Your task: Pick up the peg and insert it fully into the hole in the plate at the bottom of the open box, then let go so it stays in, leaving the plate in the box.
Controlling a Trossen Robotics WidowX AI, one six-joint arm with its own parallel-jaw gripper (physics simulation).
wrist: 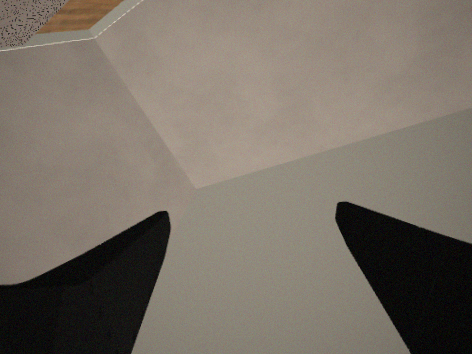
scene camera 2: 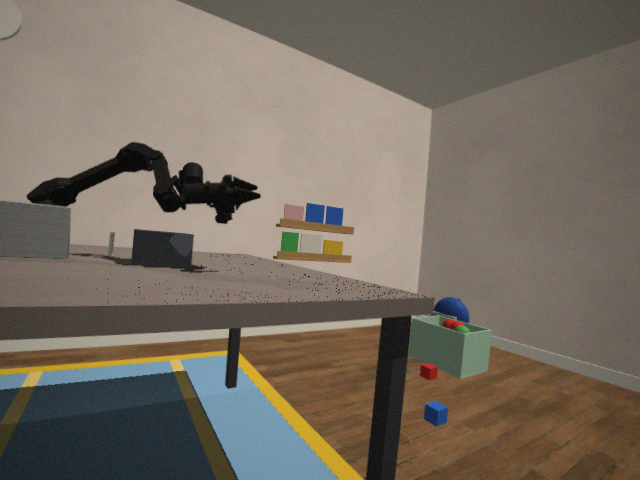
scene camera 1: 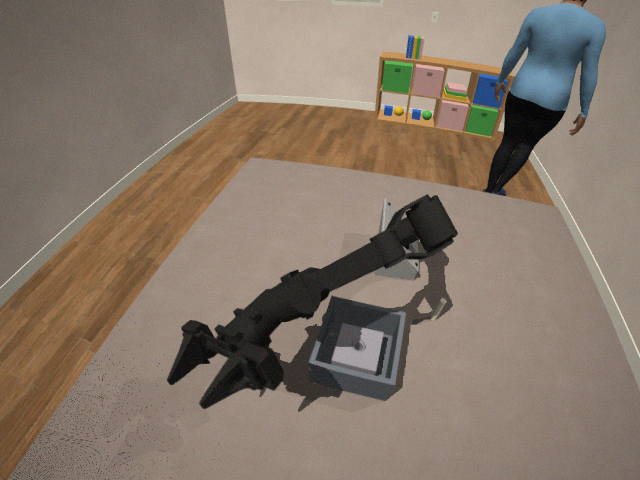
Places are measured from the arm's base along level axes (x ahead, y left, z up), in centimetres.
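Pixels of known places: gripper, fingertip midpoint: [wrist: 253, 215] [scene camera 2: 258, 191] [scene camera 1: 183, 394]; arm's base, link origin: [scene camera 2: 42, 221] [scene camera 1: 400, 234].
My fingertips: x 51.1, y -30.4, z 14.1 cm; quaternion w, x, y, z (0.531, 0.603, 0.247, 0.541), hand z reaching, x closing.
For each thing: its top centre in the pictures, then the offset to it from my fingertips.
- pale peg, top centre: [scene camera 1: 443, 300] [scene camera 2: 112, 232] dy +40.4, dx -32.8, dz -15.9 cm
- dark grey open box, top centre: [scene camera 1: 360, 337] [scene camera 2: 162, 231] dy +22.4, dx -20.4, dz -14.2 cm
- light plate, top centre: [scene camera 1: 358, 345] dy +22.4, dx -20.4, dz -17.9 cm
The pale peg [scene camera 1: 438, 310] [scene camera 2: 111, 244] stands upright on the table between the arm's base and the open box. The dark grey open box [scene camera 1: 356, 383] [scene camera 2: 160, 248] sits on the table. The light plate [scene camera 1: 347, 359] lies at its bottom, with a round hole in it, partly in shadow. My gripper [scene camera 1: 187, 394] [scene camera 2: 258, 191] [wrist: 253, 215] is open and empty, raised well above the table and beyond the box, on the side away from the peg. The peg, box and plate do not show in the wrist view.
The arm's grey base block [scene camera 2: 36, 229] stands on the table [scene camera 1: 491, 387] [scene camera 2: 206, 317] behind the peg. The arm reaches past the box above the table. A person [scene camera 1: 555, 56] stands beyond the table's far edge, near a low shelf unit [scene camera 1: 439, 60].
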